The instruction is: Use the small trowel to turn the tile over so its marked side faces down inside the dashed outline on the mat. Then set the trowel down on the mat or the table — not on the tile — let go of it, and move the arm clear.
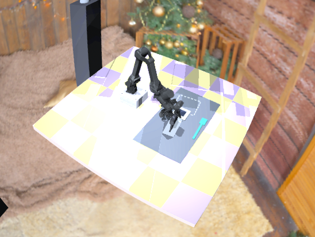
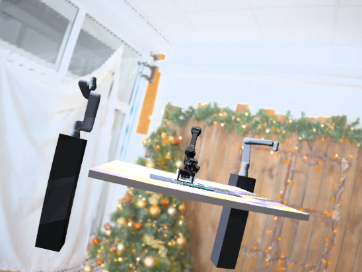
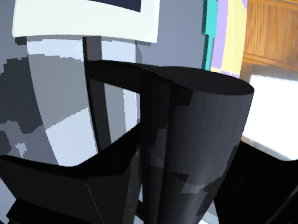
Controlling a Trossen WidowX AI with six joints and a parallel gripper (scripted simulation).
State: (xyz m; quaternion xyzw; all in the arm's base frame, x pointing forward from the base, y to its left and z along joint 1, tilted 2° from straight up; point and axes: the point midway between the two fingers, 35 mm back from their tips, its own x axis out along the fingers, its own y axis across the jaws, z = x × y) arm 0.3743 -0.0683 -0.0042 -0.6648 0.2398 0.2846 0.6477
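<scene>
The grey mat is 4 cm to the left of my gripper tip and 7 cm below it. The rest, counted from my gripper tip: white tile: 3 cm behind, 10 cm to the left, 4 cm below; then teal trowel: 14 cm ahead, 5 cm to the left, 5 cm below; then plastering float: 3 cm behind, 1 cm below.
</scene>
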